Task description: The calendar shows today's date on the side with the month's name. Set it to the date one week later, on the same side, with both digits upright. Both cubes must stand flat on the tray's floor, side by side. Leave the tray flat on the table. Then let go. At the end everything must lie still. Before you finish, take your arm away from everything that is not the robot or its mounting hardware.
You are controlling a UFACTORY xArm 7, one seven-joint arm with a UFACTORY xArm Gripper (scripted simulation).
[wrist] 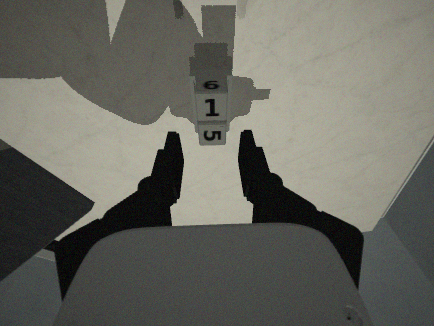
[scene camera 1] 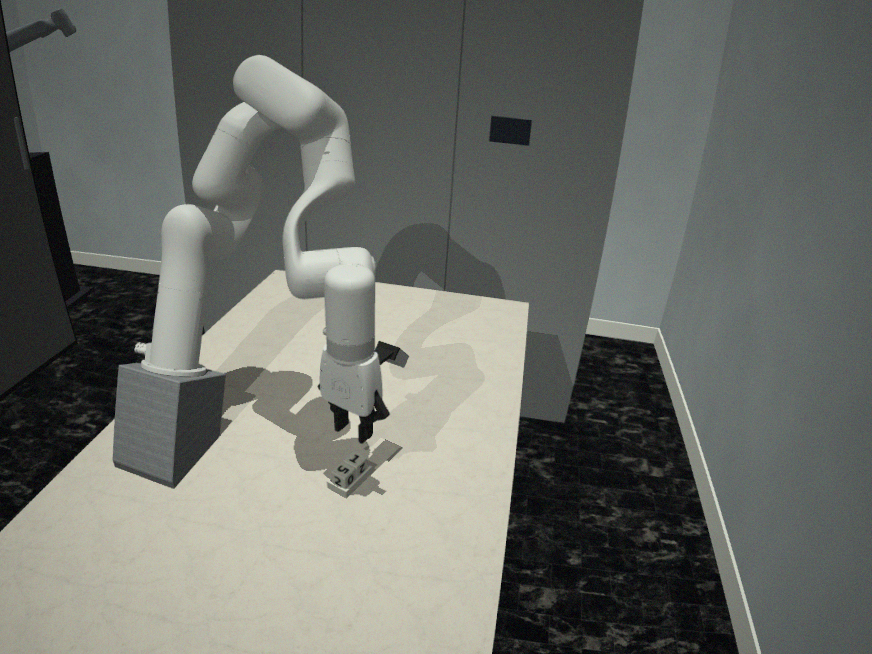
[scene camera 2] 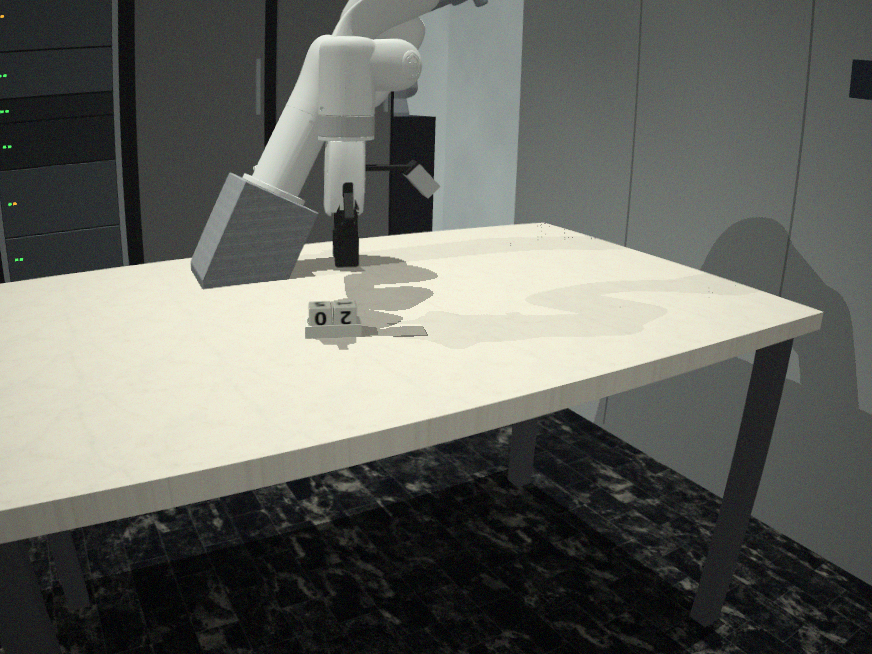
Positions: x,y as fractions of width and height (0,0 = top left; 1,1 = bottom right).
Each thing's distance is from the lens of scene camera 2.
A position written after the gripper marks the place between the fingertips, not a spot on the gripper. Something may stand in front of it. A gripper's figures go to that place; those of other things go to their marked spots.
gripper (scene camera 2: 0.40,0.40): 96 cm
tray (scene camera 2: 0.40,0.51): 96 cm
